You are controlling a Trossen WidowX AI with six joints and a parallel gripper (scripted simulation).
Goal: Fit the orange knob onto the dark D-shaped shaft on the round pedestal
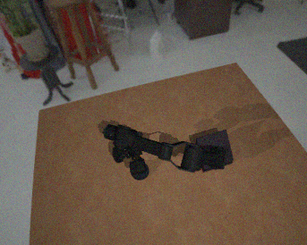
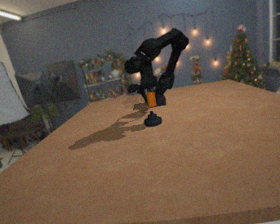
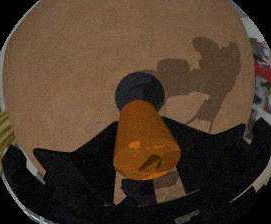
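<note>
The round pedestal lies 10 mm to the right of my gripper tip and 70 mm below it. From my gripper tip the other things lie so: orange knob: 20 mm above.
</note>
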